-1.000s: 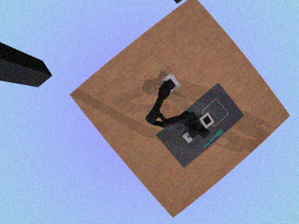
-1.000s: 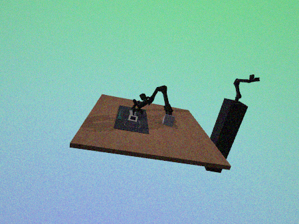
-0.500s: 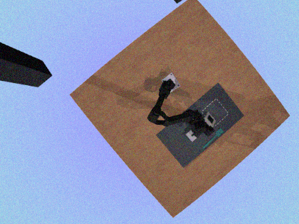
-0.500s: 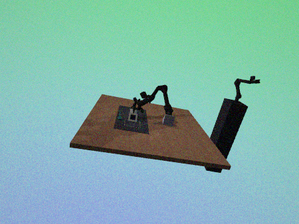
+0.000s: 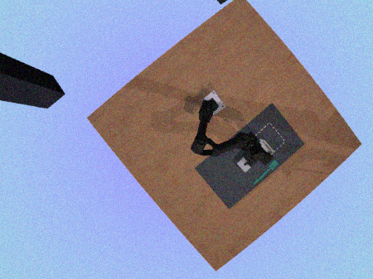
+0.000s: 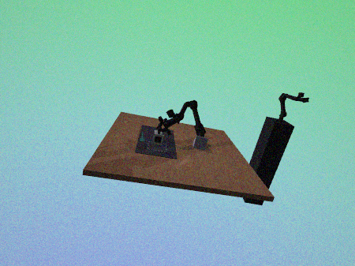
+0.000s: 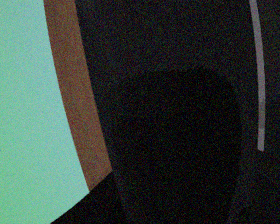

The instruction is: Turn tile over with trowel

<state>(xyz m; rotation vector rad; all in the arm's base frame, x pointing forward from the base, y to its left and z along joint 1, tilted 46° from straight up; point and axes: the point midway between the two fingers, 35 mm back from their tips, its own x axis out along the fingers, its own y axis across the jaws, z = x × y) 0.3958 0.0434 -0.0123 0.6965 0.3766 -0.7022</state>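
My gripper tip is 8 cm to the right of the tile, 5 cm above it and 3 cm past it. From my gripper tip the other things lie so: teal trowel (12 cm ahead, 9 cm below, 1 cm to the left).
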